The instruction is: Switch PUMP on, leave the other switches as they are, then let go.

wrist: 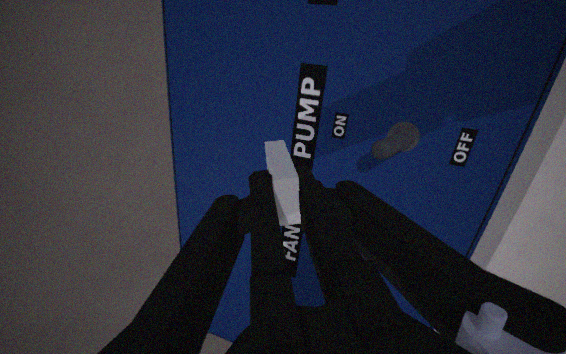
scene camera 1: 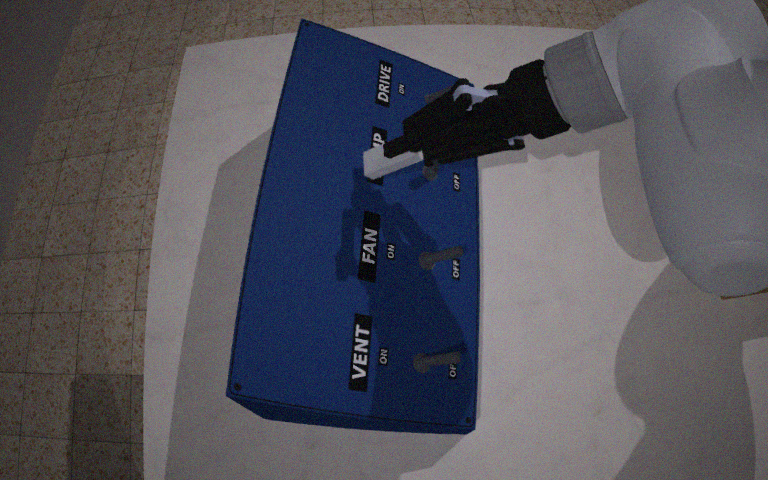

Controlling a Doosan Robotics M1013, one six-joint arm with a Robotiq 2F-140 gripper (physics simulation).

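Places are measured from the arm's base along level axes (x right, y ahead, z up), in centimetres.
Where they show: gripper, between the fingertips: (wrist: 275, 158) (scene camera 1: 367, 165).
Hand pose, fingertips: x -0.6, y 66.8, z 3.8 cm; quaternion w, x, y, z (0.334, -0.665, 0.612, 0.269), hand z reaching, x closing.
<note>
Each offset is from my fingertips to the top centre of the thing. "pt": to the spot under its first point. Level surfaces: height alone.
The PUMP switch lever @(pt dx +2.6, dy -8.5, dz -0.5 cm) (wrist: 386, 148) leans from its round base towards the ON label in the wrist view. In the scene view the PUMP switch base @(pt dx +1.9, dy -7.6, dz -4.3 cm) (scene camera 1: 430, 171) shows beside the fingers, which hide the rest of the lever. My gripper (scene camera 1: 378, 164) (wrist: 275, 158) is shut and empty. Its pale fingertips are over the panel beside the PUMP label @(dx +3.0, dy -1.2, dz -1.8 cm) (wrist: 307, 112), on the ON side, apart from the lever in the wrist view. The FAN lever @(pt dx -10.1, dy -7.9, dz -3.1 cm) (scene camera 1: 441, 257) and VENT lever @(pt dx -21.8, dy -7.0, dz -2.8 cm) (scene camera 1: 438, 360) lean towards OFF. The DRIVE lever is mostly hidden behind the gripper, so its position cannot be told.
The blue switch panel (scene camera 1: 305, 254) (wrist: 225, 75) stands on a pale table @(dz -14.6 cm) (scene camera 1: 538, 339). The arm comes in from the right in the scene view and casts a shadow over the panel. A tiled floor (scene camera 1: 67, 226) shows at the left.
</note>
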